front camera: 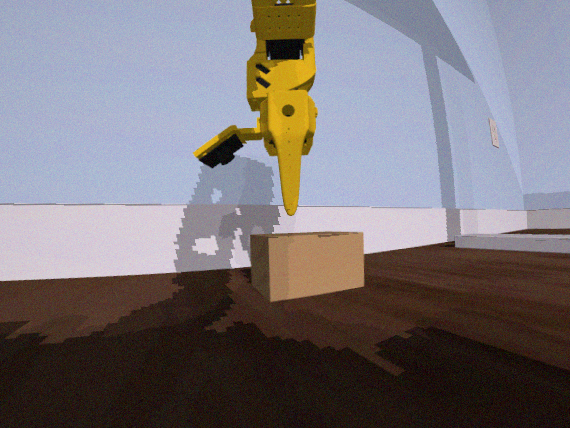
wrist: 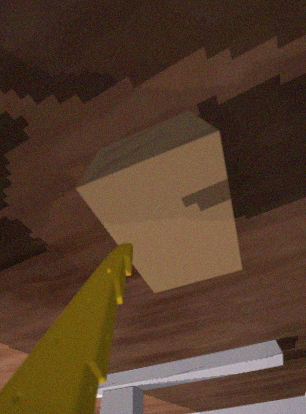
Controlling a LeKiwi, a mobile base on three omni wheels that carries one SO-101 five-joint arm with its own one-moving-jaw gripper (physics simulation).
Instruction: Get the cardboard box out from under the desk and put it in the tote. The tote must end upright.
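Places are measured from the arm's base along level axes (x ahead, y left, z up), in centimetres.
Where they show: hand, tool point: (front camera: 290, 210) (wrist: 132, 255).
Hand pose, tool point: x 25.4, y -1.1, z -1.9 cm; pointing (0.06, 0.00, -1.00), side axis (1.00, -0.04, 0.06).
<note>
After its pixels a point has its place.
The cardboard box (front camera: 315, 267) {x 24.5, y -3.0, z -6.6 cm} (wrist: 175, 210) {x 27.3, y -0.7, z -4.0 cm} is a plain tan block. It rests on the dark wood floor near the wall, one corner turned toward the front camera. My gripper (front camera: 291, 211) (wrist: 127, 250) is open and holds nothing. In the front camera view its jaw points down, with the tip drawn just above the box's top edge. In the wrist view one notched jaw shows, its tip overlapping the left edge of the box's large lit face; the moving jaw is out of the picture. The tote does not show in either view.
A pale grey floor-level bar (front camera: 515, 244) {x 38.5, y -40.5, z -7.8 cm} (wrist: 200, 366) {x 35.0, y -42.0, z -7.2 cm} lies right of the box in the front camera view and below it in the wrist view, where a grey upright (wrist: 120, 401) {x 18.3, y -50.7, z -4.2 cm} meets it. A white baseboard (front camera: 90, 240) {x 30.7, y 22.8, z -4.5 cm} and blue wall stand behind the box. Jagged shadows cross the floor.
</note>
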